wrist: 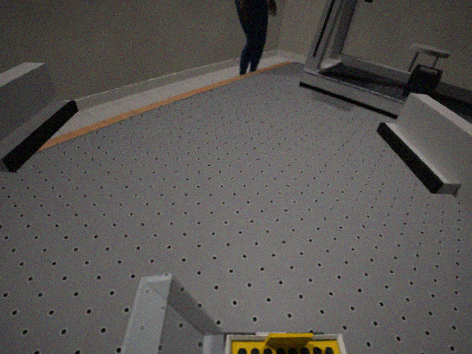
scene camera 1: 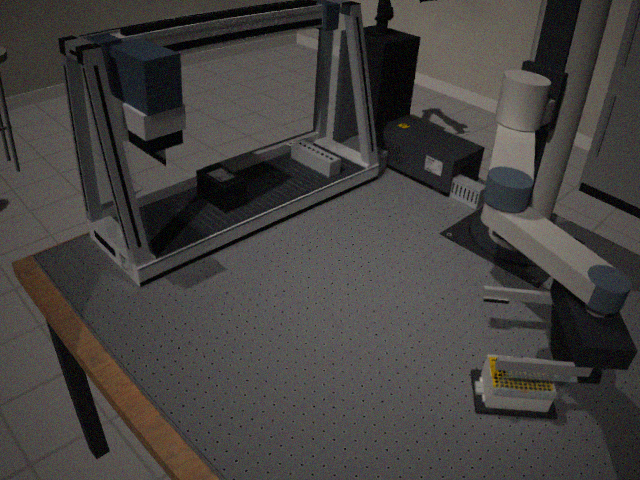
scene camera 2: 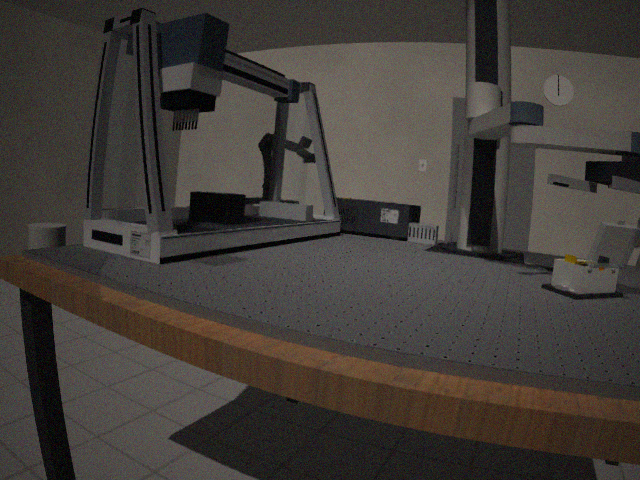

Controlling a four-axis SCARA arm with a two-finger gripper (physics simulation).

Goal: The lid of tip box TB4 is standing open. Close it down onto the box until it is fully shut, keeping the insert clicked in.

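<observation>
Dark case [scene camera 2: 369,214] and [scene camera 1: 414,157]: same spot.
</observation>
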